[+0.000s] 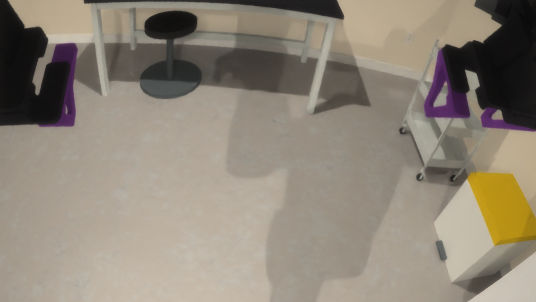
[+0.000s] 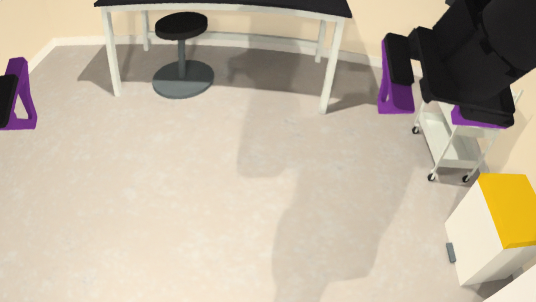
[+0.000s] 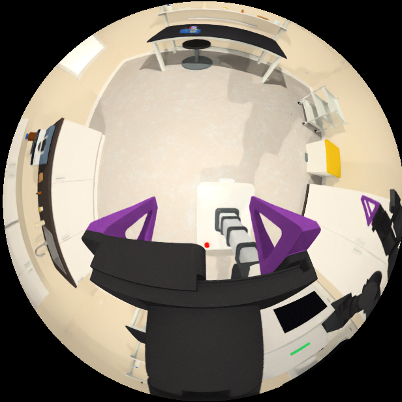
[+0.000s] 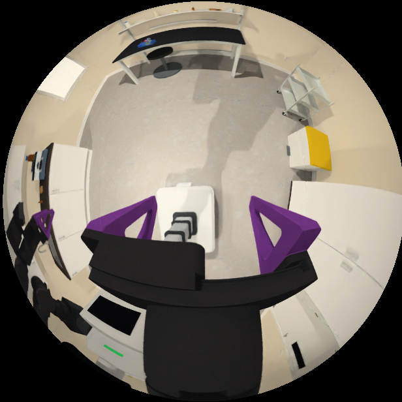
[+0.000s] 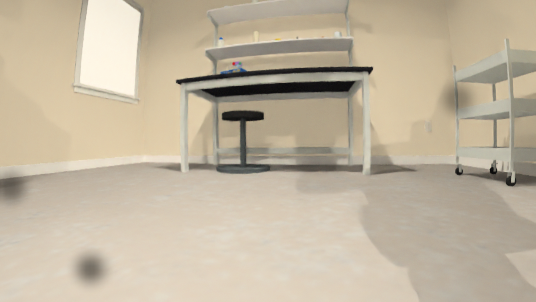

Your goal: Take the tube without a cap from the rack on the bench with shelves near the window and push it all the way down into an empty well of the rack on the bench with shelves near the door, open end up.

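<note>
A small blue rack (image 3: 187,31) (image 4: 145,44) (image 5: 231,72) with red and other coloured tops stands on the left part of the black bench with shelves (image 1: 215,5) (image 2: 225,5) (image 3: 235,39) (image 4: 200,36) (image 5: 300,73), near the window. The tubes are too small to tell which has no cap. My left gripper (image 3: 202,201) is open and empty. My right gripper (image 4: 202,200) (image 1: 475,118) (image 2: 434,116) is open and empty. Both are well away from the bench. The door-side bench and its rack do not show.
A black stool (image 1: 170,25) (image 2: 181,26) (image 5: 243,116) stands at the bench's front left. A white cart (image 1: 440,162) (image 5: 482,108) and a yellow-topped white bin (image 1: 462,230) (image 4: 300,150) stand to the right. White cabinets (image 3: 75,170) line the left, and more white cabinets (image 4: 345,215) stand at the right.
</note>
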